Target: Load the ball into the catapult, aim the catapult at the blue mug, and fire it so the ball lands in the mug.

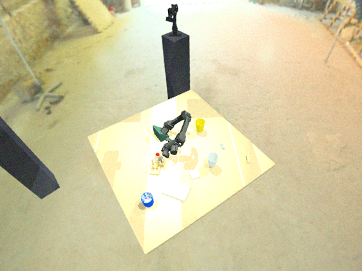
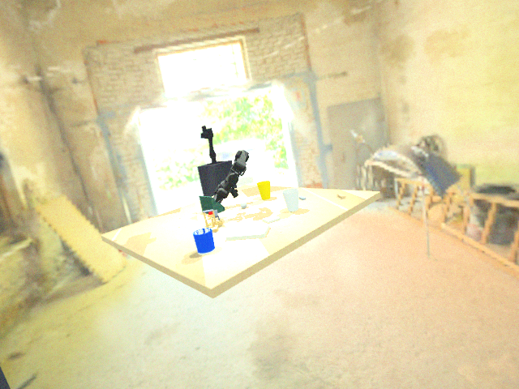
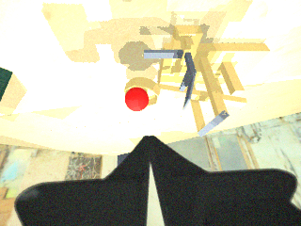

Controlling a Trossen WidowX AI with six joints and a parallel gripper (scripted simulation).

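Right now the red ball is 40 mm behind my gripper tip, 20 mm to the right of it and 70 mm below it. Also, from my gripper tip: wooden catapult (10 mm ahead, 60 mm to the right, 80 mm below); then white slab (320 mm ahead, 110 mm to the right, 120 mm below); then blue mug (250 mm ahead, 340 mm to the right, 100 mm below).
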